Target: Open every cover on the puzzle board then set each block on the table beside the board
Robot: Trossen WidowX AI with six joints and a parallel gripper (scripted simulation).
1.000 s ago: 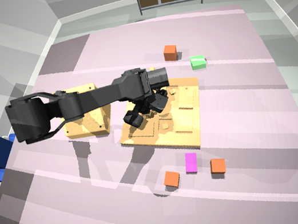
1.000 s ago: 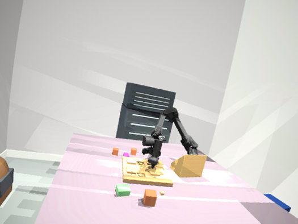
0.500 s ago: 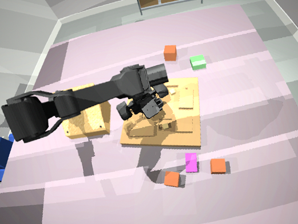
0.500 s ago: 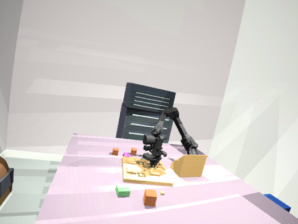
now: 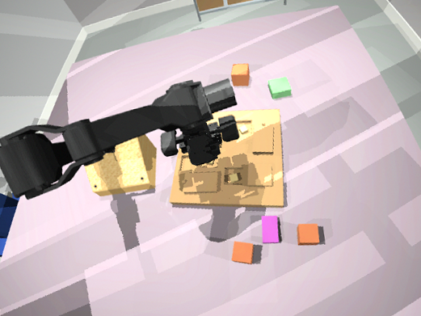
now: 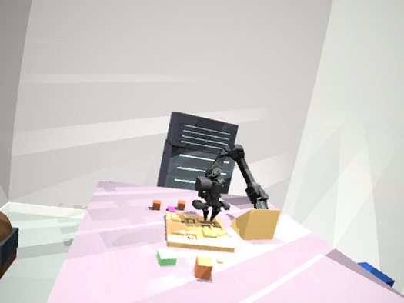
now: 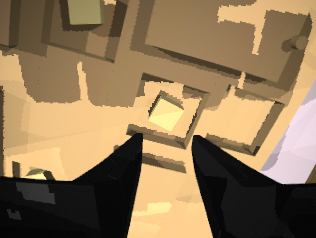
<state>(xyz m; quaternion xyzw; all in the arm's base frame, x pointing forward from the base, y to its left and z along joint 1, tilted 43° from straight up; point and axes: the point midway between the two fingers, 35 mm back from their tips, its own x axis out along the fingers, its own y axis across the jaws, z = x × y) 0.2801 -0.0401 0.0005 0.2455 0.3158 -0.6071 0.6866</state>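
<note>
The wooden puzzle board is 50 mm ahead of my gripper tip and 40 mm below it. Also, from my gripper tip: orange block 310 mm to the left, 110 mm ahead, 30 mm below; then green block 230 mm to the left, 230 mm ahead, 40 mm below.
</note>
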